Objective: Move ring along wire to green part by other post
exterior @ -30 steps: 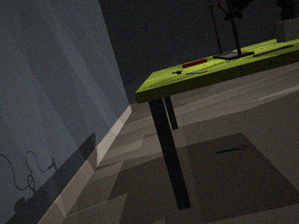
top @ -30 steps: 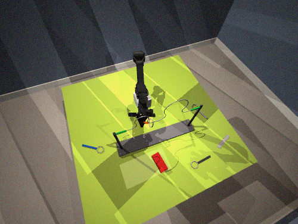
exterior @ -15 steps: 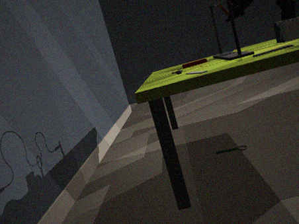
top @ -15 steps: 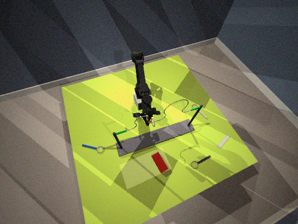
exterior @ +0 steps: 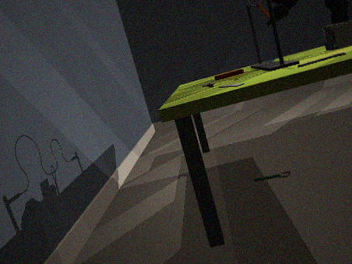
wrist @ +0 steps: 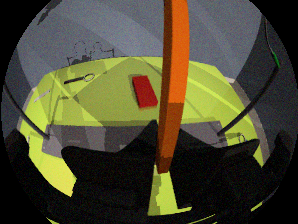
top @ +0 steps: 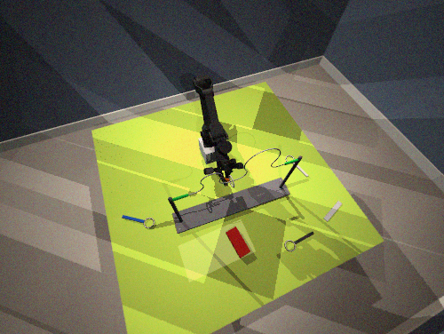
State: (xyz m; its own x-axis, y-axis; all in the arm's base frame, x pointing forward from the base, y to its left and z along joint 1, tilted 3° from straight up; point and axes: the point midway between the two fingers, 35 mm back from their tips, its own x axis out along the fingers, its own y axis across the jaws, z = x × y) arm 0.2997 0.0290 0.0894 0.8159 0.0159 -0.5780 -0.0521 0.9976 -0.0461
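The orange-handled ring is 10 mm ahead of my gripper tip, 10 mm to the left of it and 90 mm above it. The rest, counted from my gripper tip: blue-handled ring (30 mm ahead, 460 mm to the right, 190 mm below); then red block (230 mm ahead, 20 mm to the left, 180 mm below); then dark-handled ring (290 mm ahead, 320 mm to the left, 190 mm below).
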